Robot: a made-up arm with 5 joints. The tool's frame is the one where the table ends. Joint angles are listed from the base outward.
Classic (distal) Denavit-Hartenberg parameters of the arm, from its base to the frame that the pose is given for. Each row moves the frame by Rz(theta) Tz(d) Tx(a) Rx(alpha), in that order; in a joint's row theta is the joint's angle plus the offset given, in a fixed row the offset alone. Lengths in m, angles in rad.
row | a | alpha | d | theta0
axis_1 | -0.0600 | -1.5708 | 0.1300 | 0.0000
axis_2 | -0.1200 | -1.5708 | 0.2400 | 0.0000
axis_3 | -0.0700 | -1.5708 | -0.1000 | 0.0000
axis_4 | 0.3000 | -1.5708 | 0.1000 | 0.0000
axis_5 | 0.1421 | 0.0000 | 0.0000 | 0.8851
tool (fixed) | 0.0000 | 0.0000 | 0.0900 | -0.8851
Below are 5 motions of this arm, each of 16 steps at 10 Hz.
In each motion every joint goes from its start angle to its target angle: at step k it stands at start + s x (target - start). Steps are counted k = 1, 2, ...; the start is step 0. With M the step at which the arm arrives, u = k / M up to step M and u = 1 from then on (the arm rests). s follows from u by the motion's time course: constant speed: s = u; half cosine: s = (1 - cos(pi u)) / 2; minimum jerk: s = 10 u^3 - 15 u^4 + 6 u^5.
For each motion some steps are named. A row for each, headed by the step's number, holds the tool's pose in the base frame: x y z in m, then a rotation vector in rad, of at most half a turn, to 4 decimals.
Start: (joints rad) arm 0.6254 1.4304 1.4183 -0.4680 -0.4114
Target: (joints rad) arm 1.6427 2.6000 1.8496 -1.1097 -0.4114
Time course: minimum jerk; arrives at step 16
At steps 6, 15, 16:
6: -0.0045 -0.1450 0.2870 -1.7696 0.7749 -1.2894
15: -0.0559 -0.0102 0.4448 -2.1651 -0.4545 -1.6096
16: -0.0565 -0.0097 0.4450 -2.1640 -0.4593 -1.6107

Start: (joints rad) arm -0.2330 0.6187 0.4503 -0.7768 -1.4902
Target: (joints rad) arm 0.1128 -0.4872 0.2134 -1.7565 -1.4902
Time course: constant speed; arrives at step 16
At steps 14, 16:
14: -0.1139 0.0583 -0.2304 -0.8162 1.1653 -1.3404
16: -0.1055 0.0642 -0.2592 -0.8309 1.1156 -1.2682

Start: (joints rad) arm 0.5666 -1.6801 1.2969 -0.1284 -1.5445
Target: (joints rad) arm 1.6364 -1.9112 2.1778 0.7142 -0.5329
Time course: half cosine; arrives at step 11
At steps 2, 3, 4, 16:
2: -0.0683 -0.2311 -0.1115 1.9170 0.3828 -1.5161
3: -0.0702 -0.2458 -0.1386 1.9436 0.4081 -1.4746
4: -0.0734 -0.2637 -0.1729 1.9582 0.4402 -1.4415
16: -0.0800 -0.4002 -0.2802 1.5326 0.5650 -1.3671

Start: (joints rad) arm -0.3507 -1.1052 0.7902 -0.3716 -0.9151
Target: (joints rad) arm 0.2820 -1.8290 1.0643 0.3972 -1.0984
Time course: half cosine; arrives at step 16
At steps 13, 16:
13: -0.3366 -0.1782 -0.0038 1.9682 -1.0879 -1.4244
16: -0.3398 -0.1873 -0.0454 2.0964 -1.0751 -1.4066

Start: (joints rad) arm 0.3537 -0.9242 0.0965 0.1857 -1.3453
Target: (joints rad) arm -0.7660 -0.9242 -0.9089 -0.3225 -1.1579
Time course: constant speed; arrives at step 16
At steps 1, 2, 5, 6, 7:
1: -0.1479 0.0267 0.4538 0.8257 -0.7689 -0.9749
2: -0.1313 0.0636 0.4584 0.7512 -0.7960 -0.9733
5: -0.0628 0.1653 0.4616 0.5126 -0.8512 -0.9782
6: -0.0343 0.1949 0.4590 0.4292 -0.8603 -0.9827
7: -0.0032 0.2218 0.4545 0.3443 -0.8645 -0.9886

